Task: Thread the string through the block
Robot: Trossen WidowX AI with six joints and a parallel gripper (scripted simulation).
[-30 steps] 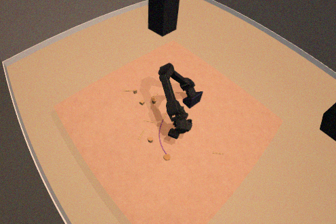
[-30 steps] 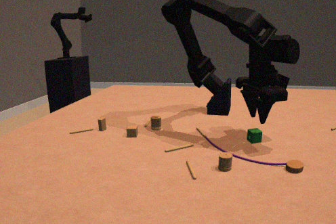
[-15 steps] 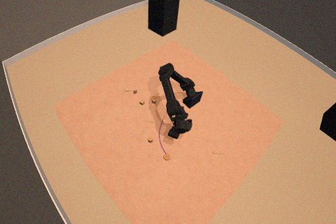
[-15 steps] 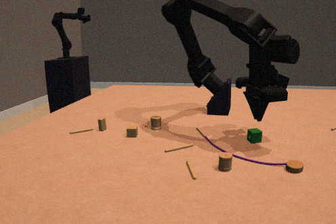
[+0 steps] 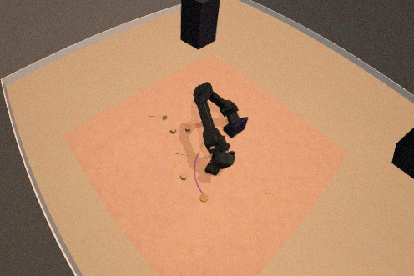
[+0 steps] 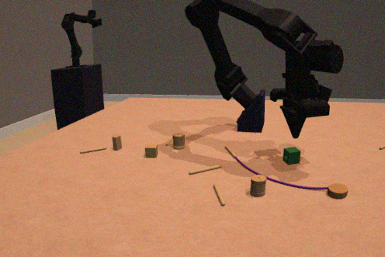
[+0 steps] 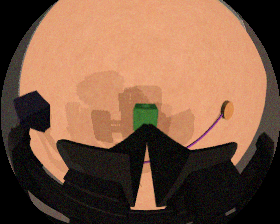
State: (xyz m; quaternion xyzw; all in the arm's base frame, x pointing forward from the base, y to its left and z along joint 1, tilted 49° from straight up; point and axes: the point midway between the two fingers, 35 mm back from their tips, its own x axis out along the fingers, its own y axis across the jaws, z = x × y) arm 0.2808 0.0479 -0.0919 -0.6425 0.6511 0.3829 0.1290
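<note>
The green block is 1 cm to the right of my gripper tip and 4 cm below it. Also, from my gripper tip: round wooden button 16 cm ahead, 7 cm to the left, 5 cm below; wooden cylinder 15 cm ahead, 9 cm to the right, 4 cm below; wooden cube 1 cm behind, 35 cm to the right, 5 cm below.
</note>
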